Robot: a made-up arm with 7 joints.
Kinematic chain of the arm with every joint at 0, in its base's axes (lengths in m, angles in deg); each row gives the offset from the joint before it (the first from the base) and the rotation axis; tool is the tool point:
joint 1: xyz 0 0.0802 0 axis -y
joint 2: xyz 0 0.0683 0 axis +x
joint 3: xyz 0 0 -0.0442 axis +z
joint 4: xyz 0 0 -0.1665 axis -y
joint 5: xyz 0 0 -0.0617 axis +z
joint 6: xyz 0 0 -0.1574 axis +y
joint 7: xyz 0 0 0 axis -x
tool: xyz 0 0 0
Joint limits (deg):
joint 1: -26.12..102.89
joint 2: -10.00..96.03
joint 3: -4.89..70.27
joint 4: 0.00..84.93
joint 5: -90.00..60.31
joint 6: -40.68..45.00
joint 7: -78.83..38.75
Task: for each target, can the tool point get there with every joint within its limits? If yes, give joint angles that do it. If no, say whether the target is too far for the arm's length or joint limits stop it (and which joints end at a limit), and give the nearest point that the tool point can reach.
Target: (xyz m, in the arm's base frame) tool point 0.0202 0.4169 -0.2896
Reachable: yes | joints -10.44 22.46 62.76 46.19 34.08 21.08 -61.55
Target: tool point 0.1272 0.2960 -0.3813
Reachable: yes | joints 13.69 17.71 29.21 10.04 13.33 19.32 18.54
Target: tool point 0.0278 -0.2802 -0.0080
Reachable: no: joint limits stop it (at a limit: joint 2, joint 3, joint 4) | nearest point 0.2996 0.0902 -0.0862 | short by 0.466 m
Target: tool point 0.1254 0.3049 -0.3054
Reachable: yes | joints 4.10 -1.94 58.27 63.60 -15.70 -10.33 -16.51
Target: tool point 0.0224 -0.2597 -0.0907
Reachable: no: joint limits stop it (at a limit: joint 1, joint 2, joint 3, joint 4) | nearest point 0.0969 0.0902 -0.2963 | short by 0.413 m
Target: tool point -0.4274 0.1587 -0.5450
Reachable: no: too far | nearest point -0.1892 0.1550 -0.3859 | short by 0.286 m
